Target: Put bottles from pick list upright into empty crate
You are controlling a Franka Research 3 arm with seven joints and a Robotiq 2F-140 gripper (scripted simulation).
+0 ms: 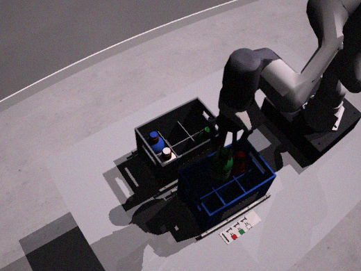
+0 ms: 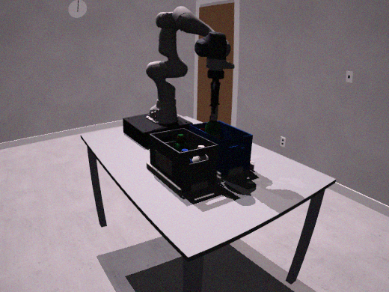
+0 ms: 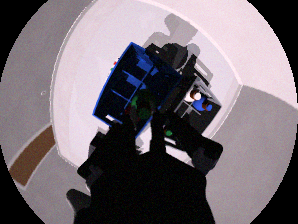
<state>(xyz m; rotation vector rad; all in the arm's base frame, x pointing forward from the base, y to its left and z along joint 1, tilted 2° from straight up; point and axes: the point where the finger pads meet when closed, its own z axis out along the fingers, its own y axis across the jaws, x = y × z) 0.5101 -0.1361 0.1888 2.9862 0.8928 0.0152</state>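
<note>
Now: the blue crate 1 cm ahead of my hand, 4 cm to the left of it and 18 cm below it. Round my hand: black crate 1 cm behind, 19 cm to the right, 18 cm below; white-labelled bottle 8 cm ahead, 17 cm to the right, 18 cm below; red-label bottle 9 cm behind, 2 cm to the left, 18 cm below.
</note>
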